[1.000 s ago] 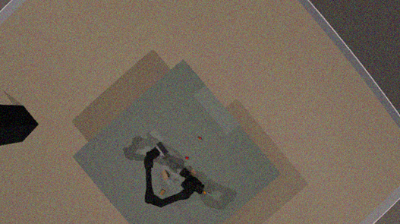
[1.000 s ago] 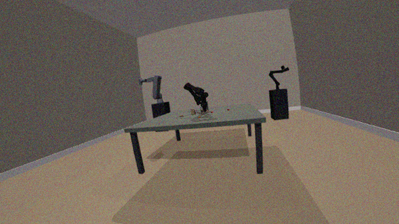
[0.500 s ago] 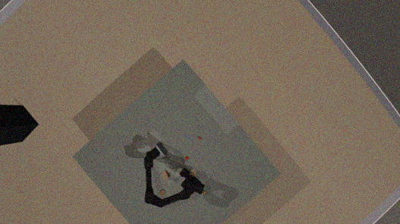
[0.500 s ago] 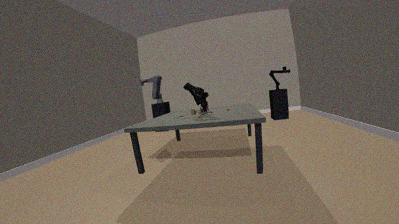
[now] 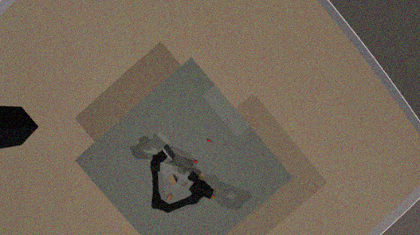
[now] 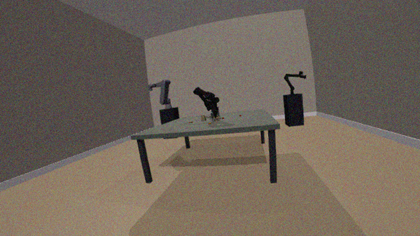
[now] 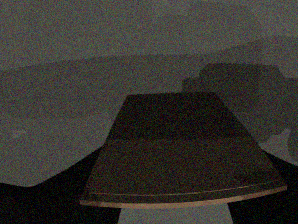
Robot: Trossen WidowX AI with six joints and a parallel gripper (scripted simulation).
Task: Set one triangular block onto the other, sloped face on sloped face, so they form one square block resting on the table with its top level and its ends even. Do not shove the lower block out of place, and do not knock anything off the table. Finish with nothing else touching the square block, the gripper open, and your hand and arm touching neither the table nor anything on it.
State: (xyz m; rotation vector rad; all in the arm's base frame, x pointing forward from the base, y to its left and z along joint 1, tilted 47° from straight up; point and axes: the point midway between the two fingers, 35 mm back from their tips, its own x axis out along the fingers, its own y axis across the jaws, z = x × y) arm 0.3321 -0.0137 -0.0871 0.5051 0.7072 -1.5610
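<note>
My gripper tip is 10 mm to the left of the triangular block and 10 mm below it.
</note>
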